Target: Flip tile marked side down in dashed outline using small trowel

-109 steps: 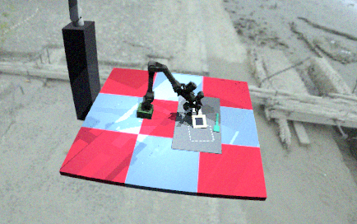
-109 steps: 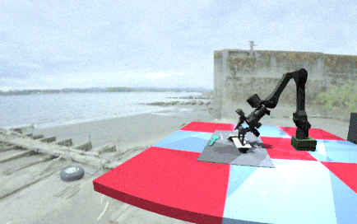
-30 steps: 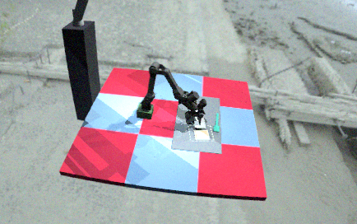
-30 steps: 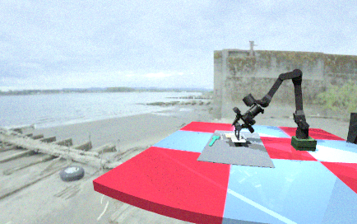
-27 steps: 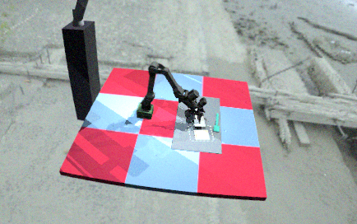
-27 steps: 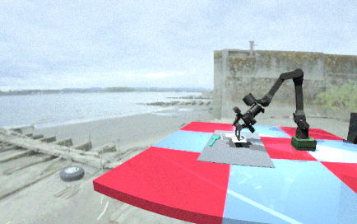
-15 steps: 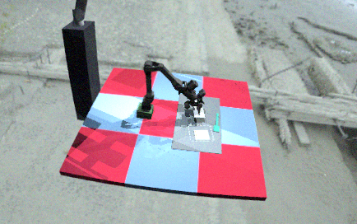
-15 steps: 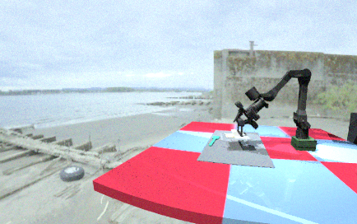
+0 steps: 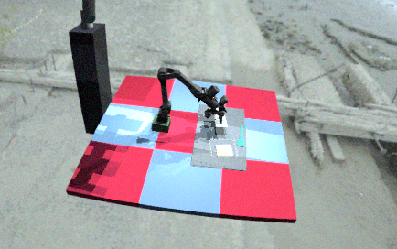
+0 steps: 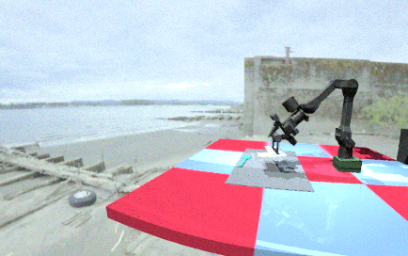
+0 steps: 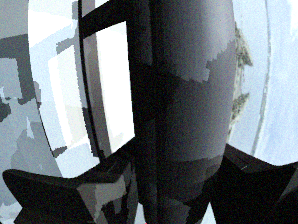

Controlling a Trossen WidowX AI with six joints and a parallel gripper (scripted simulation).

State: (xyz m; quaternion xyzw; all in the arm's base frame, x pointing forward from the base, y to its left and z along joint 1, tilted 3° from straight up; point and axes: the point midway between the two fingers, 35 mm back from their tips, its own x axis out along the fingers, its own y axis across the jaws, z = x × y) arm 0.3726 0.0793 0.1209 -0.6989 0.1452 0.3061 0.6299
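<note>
The small teal trowel is 13 cm below my gripper tip, 13 cm ahead of it and 7 cm to the right of it. Also, from my gripper tip: grey mat (15 cm below, 5 cm to the right, 1 cm behind); then white tile (21 cm to the right, 13 cm below, 3 cm ahead).
</note>
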